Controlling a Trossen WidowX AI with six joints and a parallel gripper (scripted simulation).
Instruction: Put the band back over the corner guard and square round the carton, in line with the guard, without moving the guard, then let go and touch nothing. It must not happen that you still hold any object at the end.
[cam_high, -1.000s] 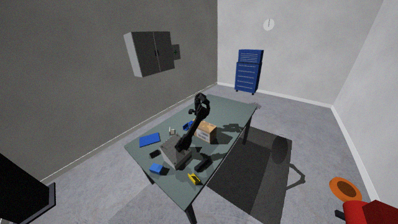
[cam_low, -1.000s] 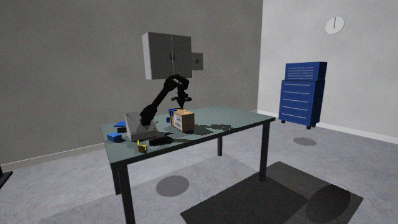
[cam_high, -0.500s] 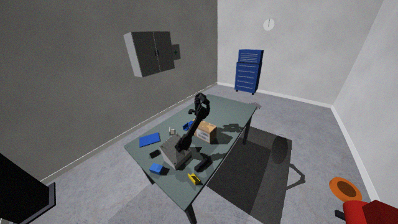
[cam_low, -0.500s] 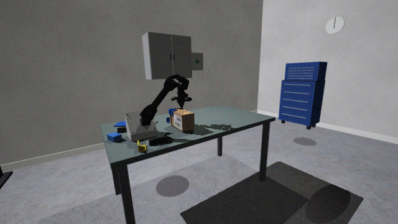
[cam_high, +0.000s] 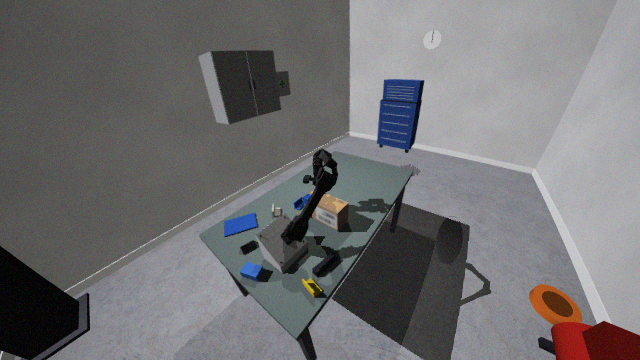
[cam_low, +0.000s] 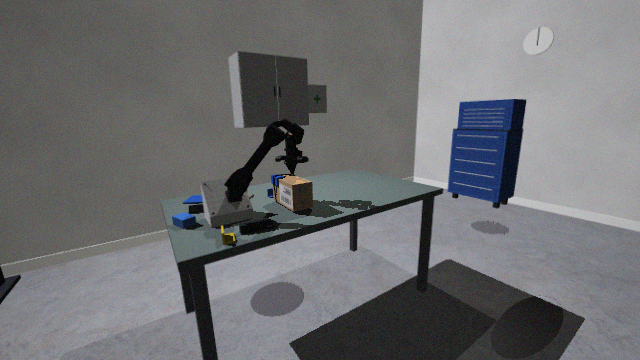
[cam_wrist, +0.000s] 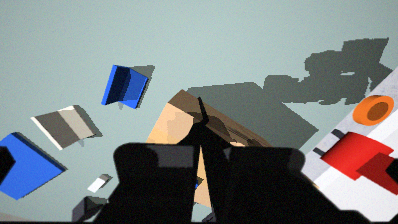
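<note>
Right now my hand is 110 mm above the carton, 80 mm to the left of it and 50 mm past it. The rest, counted from my hand: flat blue pad 420 mm behind, 330 mm to the left, 180 mm below; small white item 360 mm behind, 180 mm below, 130 mm to the left.
</note>
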